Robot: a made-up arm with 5 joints.
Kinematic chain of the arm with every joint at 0, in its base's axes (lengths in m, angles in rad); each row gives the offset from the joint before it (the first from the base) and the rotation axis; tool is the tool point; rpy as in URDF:
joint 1: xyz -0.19 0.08 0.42 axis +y
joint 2: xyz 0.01 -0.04 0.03 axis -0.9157 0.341 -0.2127
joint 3: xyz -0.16 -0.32 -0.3 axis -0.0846 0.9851 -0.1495
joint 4: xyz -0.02 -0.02 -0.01 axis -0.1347 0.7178 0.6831
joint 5: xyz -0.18 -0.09 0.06 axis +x
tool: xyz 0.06 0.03 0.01 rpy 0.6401 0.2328 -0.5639
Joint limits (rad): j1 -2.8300..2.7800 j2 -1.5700..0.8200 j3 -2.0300..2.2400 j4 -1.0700..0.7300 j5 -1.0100..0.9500
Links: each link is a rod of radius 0.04 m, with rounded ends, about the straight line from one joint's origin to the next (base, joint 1, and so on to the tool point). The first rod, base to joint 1, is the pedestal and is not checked.
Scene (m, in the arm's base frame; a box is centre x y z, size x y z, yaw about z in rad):
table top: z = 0
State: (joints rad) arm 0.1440 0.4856 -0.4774 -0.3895 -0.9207
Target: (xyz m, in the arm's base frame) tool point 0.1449 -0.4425 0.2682
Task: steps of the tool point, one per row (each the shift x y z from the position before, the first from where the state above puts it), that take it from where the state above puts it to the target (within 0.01 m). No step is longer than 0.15 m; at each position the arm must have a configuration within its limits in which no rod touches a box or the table.
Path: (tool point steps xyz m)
1: 0.0123 -0.0275 0.0807
2: 0.0309 -0.0198 0.0811
3: 0.0474 -0.0099 0.0774
4: 0.0604 0.0009 0.0701
5: 0.0690 0.0116 0.0600
6: -0.0971 -0.0162 -0.1029
7: -0.0504 -0.0115 -0.1295
8: 0.0028 -0.0068 -0.1372
9: 0.0548 -0.0021 -0.1245
10: 0.0984 0.0028 -0.0934
11: 0.1271 0.0074 -0.0484
12: 0.1371 0.0119 0.0041
13: 0.1269 0.0161 0.0566
14: 0.0979 0.0201 0.1020

